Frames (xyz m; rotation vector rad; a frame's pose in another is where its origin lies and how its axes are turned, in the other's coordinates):
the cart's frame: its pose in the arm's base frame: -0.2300 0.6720 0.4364 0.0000 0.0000 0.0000
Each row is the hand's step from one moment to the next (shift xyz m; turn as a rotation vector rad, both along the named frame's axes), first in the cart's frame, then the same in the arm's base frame.
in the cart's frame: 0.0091 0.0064 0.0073 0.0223 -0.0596 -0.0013
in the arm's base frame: 0.0091 0.0064 0.0073 0.0223 -0.0596 -0.0013
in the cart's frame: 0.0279 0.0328 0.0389 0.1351 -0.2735 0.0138
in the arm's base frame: 0.0279 0.0328 0.0389 0.1351 -0.2735 0.0138
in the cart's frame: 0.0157 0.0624 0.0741 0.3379 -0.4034 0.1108
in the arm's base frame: 0.0157 0.0624 0.0741 0.3379 -0.4034 0.1108
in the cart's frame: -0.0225 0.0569 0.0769 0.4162 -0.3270 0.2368
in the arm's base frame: -0.0225 0.0569 0.0769 0.4162 -0.3270 0.2368
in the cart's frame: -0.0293 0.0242 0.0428 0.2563 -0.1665 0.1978
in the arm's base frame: -0.0293 0.0242 0.0428 0.2563 -0.1665 0.1978
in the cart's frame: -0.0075 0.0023 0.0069 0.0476 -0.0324 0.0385
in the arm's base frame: -0.0075 0.0023 0.0069 0.0476 -0.0324 0.0385
